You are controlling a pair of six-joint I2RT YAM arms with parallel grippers.
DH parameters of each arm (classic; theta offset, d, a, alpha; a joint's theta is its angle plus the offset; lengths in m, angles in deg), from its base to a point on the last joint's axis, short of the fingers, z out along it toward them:
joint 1: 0 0.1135 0.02 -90
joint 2: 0 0 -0.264 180
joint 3: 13.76 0 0.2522 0
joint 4: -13.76 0 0.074 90
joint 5: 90 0 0 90
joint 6: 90 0.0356 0 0
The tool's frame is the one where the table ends.
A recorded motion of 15 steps. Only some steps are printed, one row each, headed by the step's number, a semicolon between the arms.
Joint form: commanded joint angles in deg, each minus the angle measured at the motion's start. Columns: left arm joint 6, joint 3, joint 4, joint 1, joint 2, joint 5; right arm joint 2, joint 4, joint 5, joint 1, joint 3, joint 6.
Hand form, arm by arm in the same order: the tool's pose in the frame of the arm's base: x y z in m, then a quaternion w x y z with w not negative. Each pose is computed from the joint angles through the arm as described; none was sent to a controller.
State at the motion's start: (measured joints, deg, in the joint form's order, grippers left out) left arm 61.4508 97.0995 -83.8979 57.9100 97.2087 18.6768; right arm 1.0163 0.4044 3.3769 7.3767 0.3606 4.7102
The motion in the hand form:
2: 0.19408 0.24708 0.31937 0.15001 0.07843 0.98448 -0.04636; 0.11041 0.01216 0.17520 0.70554 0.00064 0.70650 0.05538
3: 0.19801 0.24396 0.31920 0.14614 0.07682 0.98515 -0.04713; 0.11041 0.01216 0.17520 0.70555 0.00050 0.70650 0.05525
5: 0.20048 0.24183 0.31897 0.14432 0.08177 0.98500 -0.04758; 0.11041 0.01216 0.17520 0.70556 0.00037 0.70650 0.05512
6: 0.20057 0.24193 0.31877 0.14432 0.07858 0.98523 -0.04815; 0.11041 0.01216 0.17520 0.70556 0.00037 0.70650 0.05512
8: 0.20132 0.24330 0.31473 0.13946 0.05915 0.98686 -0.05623; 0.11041 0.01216 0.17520 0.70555 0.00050 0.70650 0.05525
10: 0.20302 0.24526 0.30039 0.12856 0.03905 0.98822 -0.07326; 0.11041 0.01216 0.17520 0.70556 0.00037 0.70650 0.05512
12: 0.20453 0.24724 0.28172 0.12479 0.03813 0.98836 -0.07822; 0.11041 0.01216 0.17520 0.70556 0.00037 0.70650 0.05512
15: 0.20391 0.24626 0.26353 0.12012 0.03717 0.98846 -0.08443; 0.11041 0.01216 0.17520 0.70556 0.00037 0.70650 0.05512
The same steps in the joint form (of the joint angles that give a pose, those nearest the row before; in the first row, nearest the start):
2: 0.74 -0.50 0.35 -4.11 1.18 -1.20; -0.22 0.20 -0.66 -0.22 -0.07 -0.17
3: -0.39 -0.52 0.37 -5.07 1.18 -1.62; -0.22 0.20 -0.66 -0.22 -0.07 -0.20
5: -0.41 -0.57 0.35 -5.68 1.18 -1.79; -0.22 0.20 -0.66 -0.22 -0.07 -0.22
6: -0.79 -0.59 0.39 -5.68 1.20 -1.77; -0.22 0.20 -0.66 -0.22 -0.07 -0.22
8: -2.89 -0.92 0.44 -5.64 1.70 -1.79; -0.22 0.20 -0.66 -0.22 -0.07 -0.20
10: -4.94 -3.10 1.51 -5.66 2.62 -1.75; -0.22 0.20 -0.66 -0.22 -0.07 -0.22
12: -4.94 -6.84 4.96 -5.66 3.06 -1.77; -0.22 0.20 -0.66 -0.22 -0.07 -0.22
15: -4.94 -10.97 8.20 -5.68 3.06 -1.79; -0.22 0.20 -0.66 -0.22 -0.07 -0.22

